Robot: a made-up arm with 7 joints. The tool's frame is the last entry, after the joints.
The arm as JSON. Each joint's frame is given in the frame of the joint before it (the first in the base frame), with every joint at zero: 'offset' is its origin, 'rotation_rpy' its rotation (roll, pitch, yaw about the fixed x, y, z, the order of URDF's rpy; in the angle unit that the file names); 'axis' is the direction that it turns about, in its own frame. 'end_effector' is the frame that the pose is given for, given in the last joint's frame.
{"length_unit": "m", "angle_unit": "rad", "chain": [
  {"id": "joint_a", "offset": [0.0, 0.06, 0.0], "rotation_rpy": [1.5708, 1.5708, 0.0], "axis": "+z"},
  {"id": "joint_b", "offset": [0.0, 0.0, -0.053], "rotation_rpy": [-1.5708, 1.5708, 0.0], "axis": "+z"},
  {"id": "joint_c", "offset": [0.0, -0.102, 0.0], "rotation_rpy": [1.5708, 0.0, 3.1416], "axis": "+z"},
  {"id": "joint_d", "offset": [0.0, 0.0, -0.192], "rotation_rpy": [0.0, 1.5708, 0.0], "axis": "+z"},
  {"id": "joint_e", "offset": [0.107, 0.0, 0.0], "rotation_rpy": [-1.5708, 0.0, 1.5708], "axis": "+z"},
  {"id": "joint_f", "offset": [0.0, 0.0, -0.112], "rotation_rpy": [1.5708, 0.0, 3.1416], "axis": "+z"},
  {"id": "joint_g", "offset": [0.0, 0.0, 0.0], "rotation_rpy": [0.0, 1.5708, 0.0], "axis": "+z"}
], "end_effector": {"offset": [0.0, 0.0, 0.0], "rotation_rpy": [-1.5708, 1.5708, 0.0]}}
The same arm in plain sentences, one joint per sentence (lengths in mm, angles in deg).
The arm has seven revolute joints in a row. What follows holds with every joint at zero, and every direction is one of the base frame's.
Joint 1 lies 60.0 mm along +y from the base frame's origin and turns about -y.
Joint 2 lies 53.0 mm along +y from joint 1 and turns about +x.
Joint 3 lies 102.0 mm along -z from joint 2 and turns about +z.
Joint 4 lies 192.0 mm along -z from joint 3 and turns about -y.
Joint 5 lies 107.0 mm along -z from joint 4 and turns about +z.
Joint 6 lies 112.0 mm along -z from joint 5 and turns about +y.
Joint 7 lies at the same point as joint 6 and turns about -x.
The tool frame, which is the frame that the pose is given for, lies at the same point as joint 7; its axes are the base frame's turned by roll 0.00, pitch 0.00 and yaw 0.00 deg (as in URDF: about the fixed x, then y, then z).

